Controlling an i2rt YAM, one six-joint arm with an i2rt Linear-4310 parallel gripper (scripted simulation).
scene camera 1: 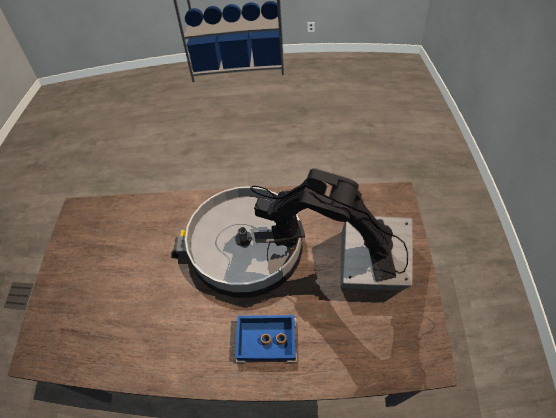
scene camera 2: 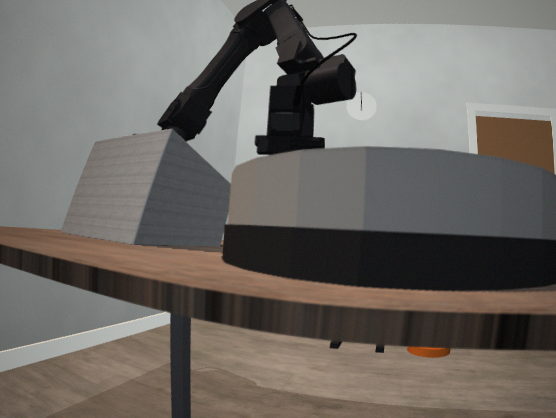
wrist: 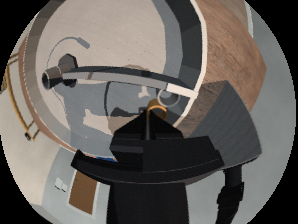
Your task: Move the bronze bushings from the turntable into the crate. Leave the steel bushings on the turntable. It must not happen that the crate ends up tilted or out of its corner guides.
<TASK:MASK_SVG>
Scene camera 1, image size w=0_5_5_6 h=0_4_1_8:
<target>blue crate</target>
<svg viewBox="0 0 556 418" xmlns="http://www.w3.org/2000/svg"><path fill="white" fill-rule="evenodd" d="M295 316L237 316L235 358L239 361L294 360L291 358L295 358ZM263 334L270 335L271 343L269 345L262 343L261 336ZM281 333L287 338L285 344L282 345L278 344L276 336Z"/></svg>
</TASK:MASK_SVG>
